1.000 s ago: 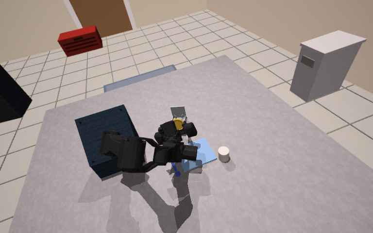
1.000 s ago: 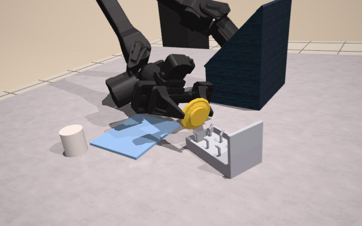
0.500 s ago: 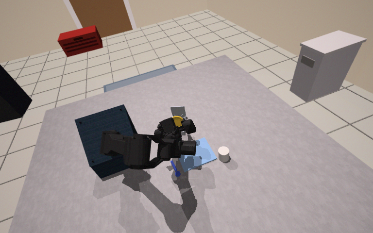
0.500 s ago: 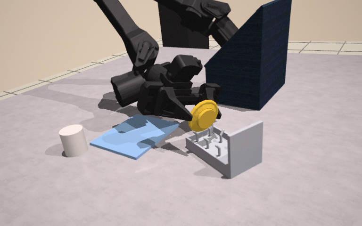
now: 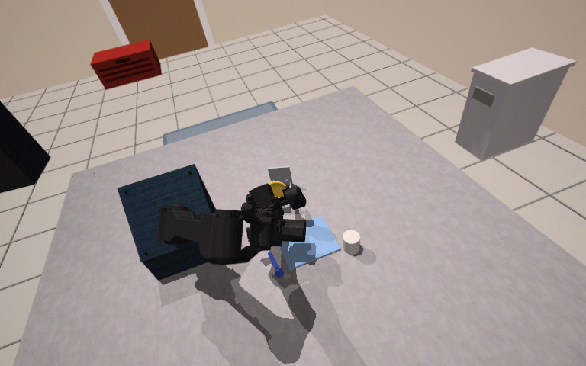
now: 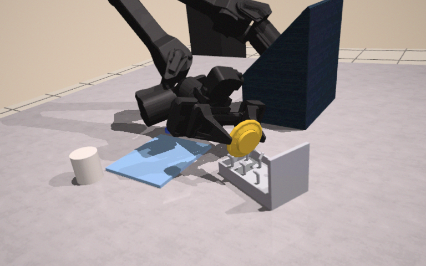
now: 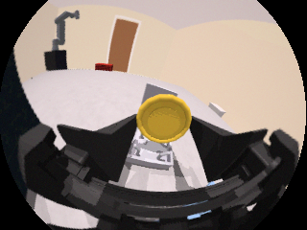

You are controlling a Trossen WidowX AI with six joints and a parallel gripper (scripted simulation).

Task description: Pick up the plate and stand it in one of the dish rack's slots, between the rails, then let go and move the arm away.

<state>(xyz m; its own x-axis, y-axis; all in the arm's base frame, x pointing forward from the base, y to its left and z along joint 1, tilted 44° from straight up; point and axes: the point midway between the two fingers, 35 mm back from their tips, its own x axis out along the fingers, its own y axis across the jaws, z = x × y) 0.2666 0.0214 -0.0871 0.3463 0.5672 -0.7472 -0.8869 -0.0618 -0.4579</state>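
Now: the dish rack 40 mm below my gripper tip and 20 mm to the left of it. Round my gripper tip: yellow plate: 10 mm to the right; then blue spoon: 230 mm to the right, 60 mm below, 60 mm behind; then light blue mat: 180 mm to the right, 60 mm below, 40 mm ahead.
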